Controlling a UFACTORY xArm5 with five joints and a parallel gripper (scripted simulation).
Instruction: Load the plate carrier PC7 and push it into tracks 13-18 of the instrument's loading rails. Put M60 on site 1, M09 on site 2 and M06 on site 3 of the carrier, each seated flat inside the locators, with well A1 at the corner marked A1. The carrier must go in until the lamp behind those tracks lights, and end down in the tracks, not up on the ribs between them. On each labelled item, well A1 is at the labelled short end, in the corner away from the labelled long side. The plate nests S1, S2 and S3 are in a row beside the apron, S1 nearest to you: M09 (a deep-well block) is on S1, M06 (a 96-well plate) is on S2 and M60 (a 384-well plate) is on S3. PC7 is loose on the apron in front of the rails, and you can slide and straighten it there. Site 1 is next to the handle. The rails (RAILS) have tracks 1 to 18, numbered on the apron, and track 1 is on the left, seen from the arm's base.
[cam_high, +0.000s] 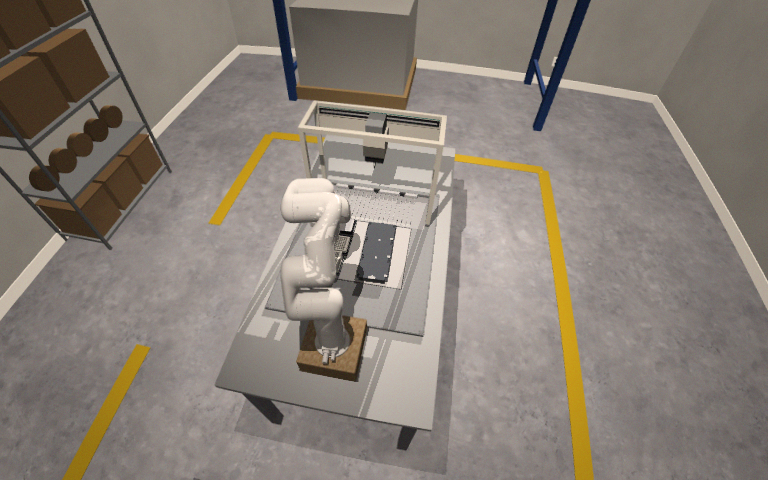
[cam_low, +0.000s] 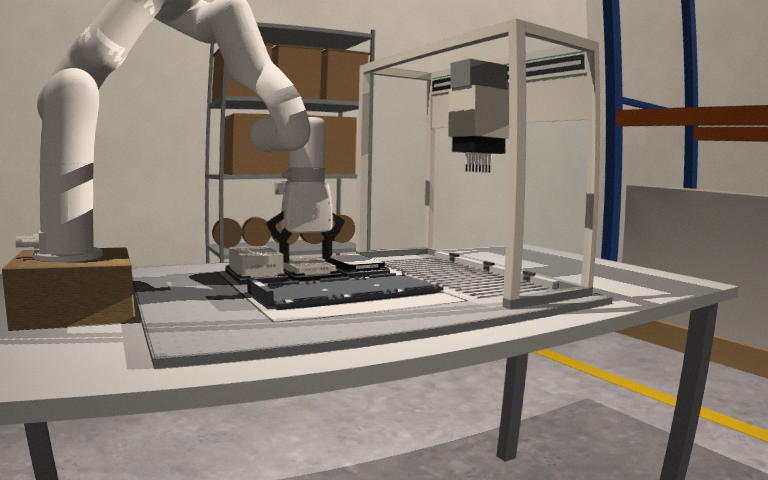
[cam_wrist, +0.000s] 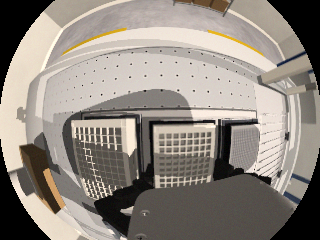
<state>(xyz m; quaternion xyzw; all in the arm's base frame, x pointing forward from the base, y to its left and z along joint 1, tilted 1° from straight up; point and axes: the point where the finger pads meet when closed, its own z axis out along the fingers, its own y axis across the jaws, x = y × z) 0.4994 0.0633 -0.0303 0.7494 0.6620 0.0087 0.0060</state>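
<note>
Now: hand 20 mm above the 96-well plate M06. The rest, counted from my hand: plate nest S2: 30 mm below; dark nest S1: 110 mm behind, 20 mm to the left, 30 mm below; carrier PC7: 20 mm behind, 200 mm to the right, 20 mm below.
</note>
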